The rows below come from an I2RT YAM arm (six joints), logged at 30 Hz.
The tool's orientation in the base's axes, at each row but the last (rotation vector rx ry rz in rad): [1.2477 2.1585 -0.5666]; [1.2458 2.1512 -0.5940]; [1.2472 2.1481 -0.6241]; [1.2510 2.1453 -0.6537]
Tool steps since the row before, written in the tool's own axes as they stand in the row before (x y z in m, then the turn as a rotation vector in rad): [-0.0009 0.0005 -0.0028 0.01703 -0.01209 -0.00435]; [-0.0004 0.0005 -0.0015 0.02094 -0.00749 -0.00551]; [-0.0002 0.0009 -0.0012 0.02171 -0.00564 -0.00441]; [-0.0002 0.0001 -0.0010 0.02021 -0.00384 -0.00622]
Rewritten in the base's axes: [0.0000 0.0014 0.0026 -0.01854 0.00773 -0.00719]; [0.0002 0.0009 0.0013 -0.01634 0.01303 -0.00938]; [0.0006 0.0011 0.0009 -0.01475 0.01364 -0.01090]; [-0.0001 0.0006 0.0008 -0.01296 0.01471 -0.00880]
